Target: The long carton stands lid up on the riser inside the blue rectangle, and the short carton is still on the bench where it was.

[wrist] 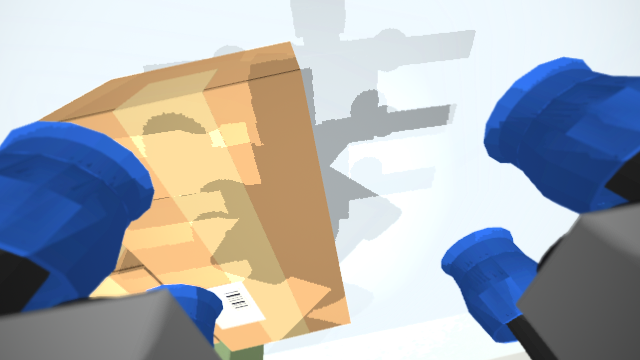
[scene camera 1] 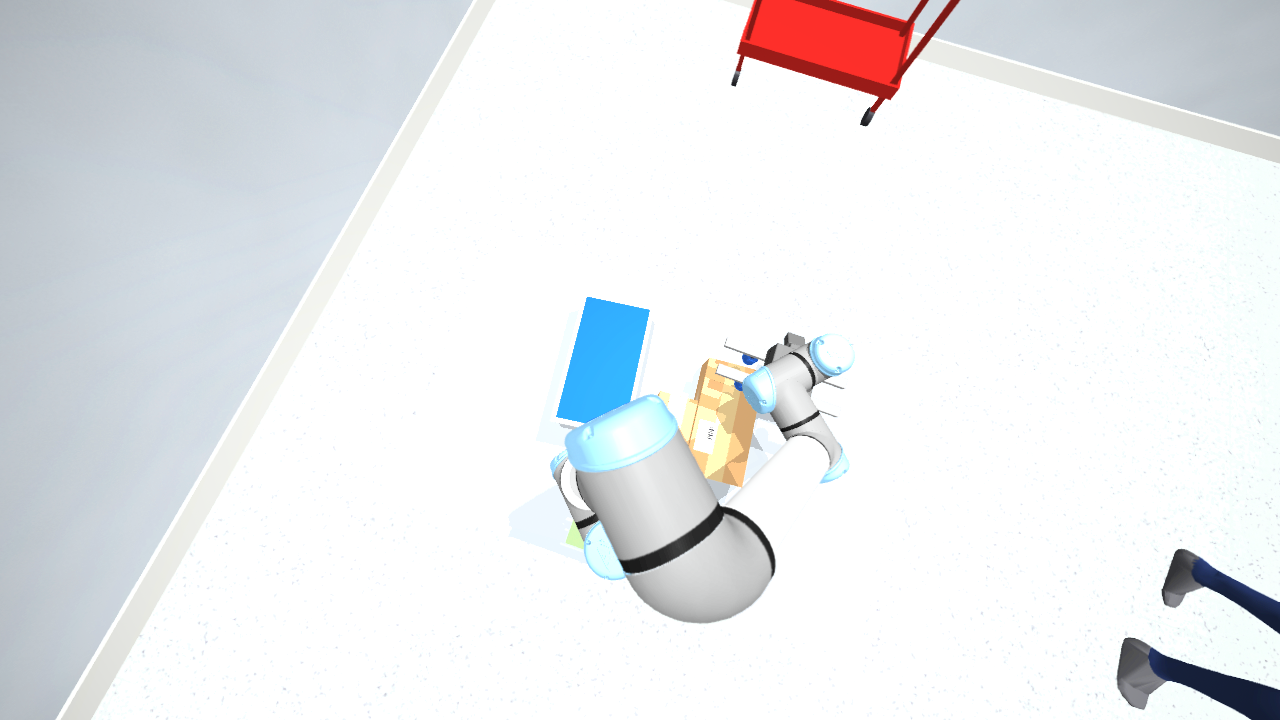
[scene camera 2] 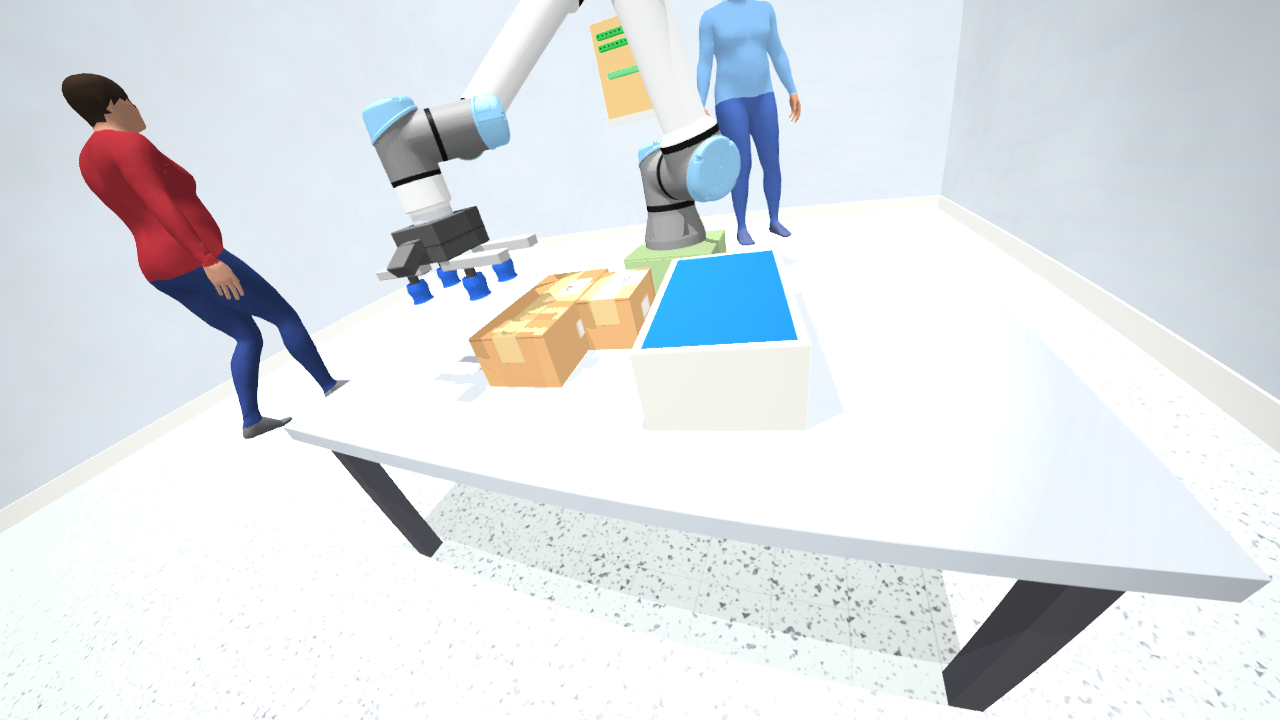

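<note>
The long carton stands on the bench, taped top and label up. The short carton stands close against its side; in scene camera 1 the arm hides most of it. The white riser stands apart, with the blue rectangle on top and no carton on it. My gripper is open, its four blue cups holding nothing. It hangs above and beside the long carton; in the wrist view the left cups overlap the carton and the right cups overlap the bench.
The arm's base stands on a green block behind the cartons. A person in red stands beyond the bench at left, a person in light blue behind the arm. A red cart stands at the top of scene camera 1.
</note>
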